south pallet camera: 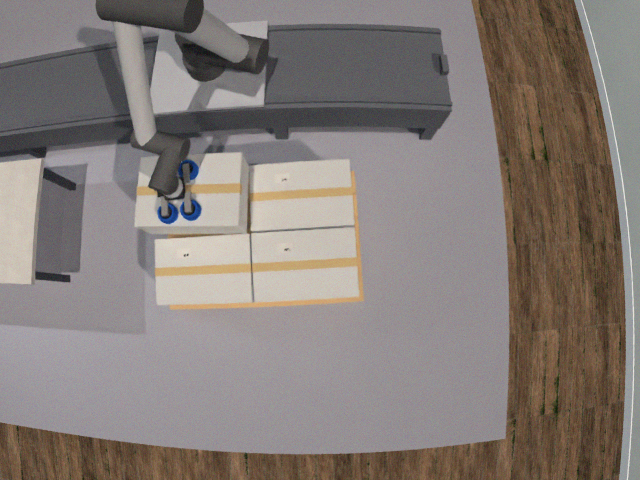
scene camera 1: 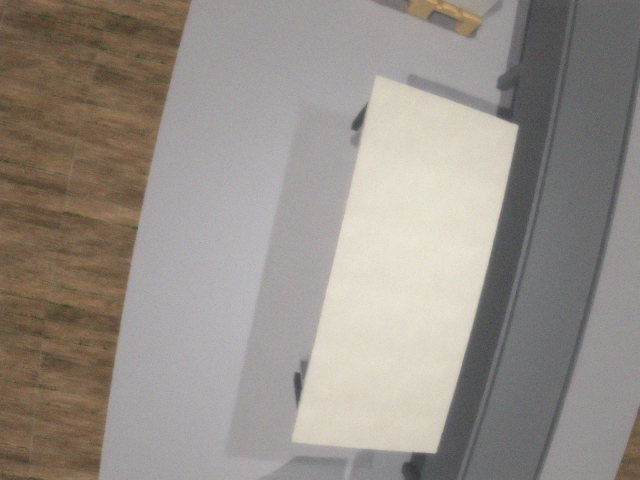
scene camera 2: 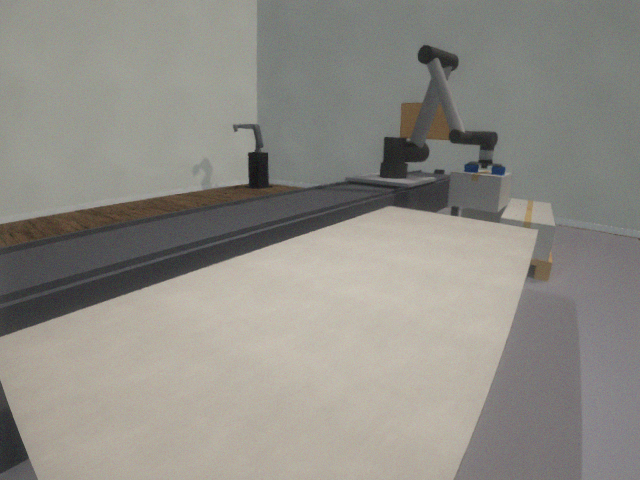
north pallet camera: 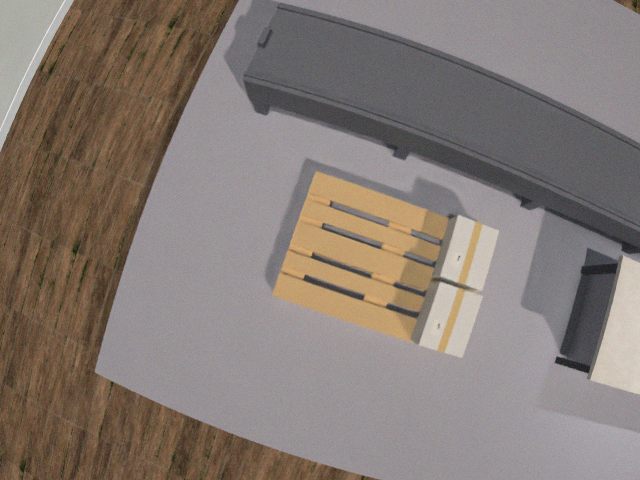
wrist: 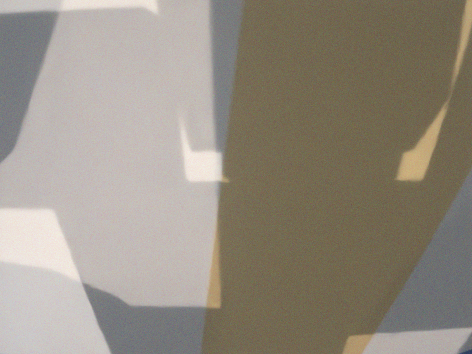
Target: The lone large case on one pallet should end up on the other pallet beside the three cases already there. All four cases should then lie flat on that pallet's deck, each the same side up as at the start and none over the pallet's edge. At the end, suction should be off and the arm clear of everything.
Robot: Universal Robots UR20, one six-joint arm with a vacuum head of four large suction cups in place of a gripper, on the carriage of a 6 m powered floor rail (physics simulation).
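Where they show: hand, its tool point: (wrist: 233,257); arm's base, origin of its link: (south pallet camera: 207,64) (scene camera 2: 393,177).
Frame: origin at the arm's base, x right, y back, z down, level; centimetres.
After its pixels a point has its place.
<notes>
My suction head (scene camera 2: 484,168) {z -10.1, x 6.2, y -82.0 cm} (south pallet camera: 177,191) {z -10.1, x 6.2, y -82.0 cm} has its blue cups on top of the large white case (scene camera 2: 473,192) {z 1.1, x 31.0, y -80.1 cm} (south pallet camera: 219,209) {z -12.1, x -15.7, y -91.4 cm} (wrist: 115,100) {z -12.3, x 11.8, y -84.6 cm} and holds it level over the near-rail corner of the south pallet (south pallet camera: 217,305) {z 42.5, x -2.3, y -139.3 cm} (scene camera 2: 541,269) {z 49.1, x 29.4, y -136.4 cm}. In scene camera 2 this case hangs higher than its neighbour. Three taped cases lie flat on that pallet: one beside the held case (south pallet camera: 310,214) {z 16.7, x -60.1, y -89.3 cm}, one diagonal to it (south pallet camera: 310,284) {z 16.6, x -59.7, y -127.4 cm}, and one in front (south pallet camera: 206,289) {z 16.7, x -2.1, y -130.1 cm} (scene camera 2: 542,212) {z 16.7, x -21.2, y -129.0 cm}. Their exact gaps to the held case are unclear. The wrist view shows its taped top in shadow.
The north pallet (north pallet camera: 343,249) {z 42.6, x 460.7, y -100.1 cm} (scene camera 1: 467,26) {z 49.4, x 371.9, y -65.6 cm} bears two smaller taped cases (north pallet camera: 473,253) {z 22.1, x 388.2, y -79.5 cm} (north pallet camera: 452,320) {z 18.0, x 389.5, y -120.2 cm} at one end. A long table (scene camera 1: 413,268) {z 4.0, x 208.0, y -90.5 cm} (scene camera 2: 289,320) {z 4.0, x 243.2, y -89.7 cm} (north pallet camera: 622,335) {z 4.0, x 276.9, y -97.7 cm} (south pallet camera: 18,222) {z 4.0, x 125.7, y -91.3 cm} stands between the pallets. The floor rail (scene camera 1: 573,232) (scene camera 2: 170,248) (north pallet camera: 413,77) (south pallet camera: 356,67) runs alongside.
</notes>
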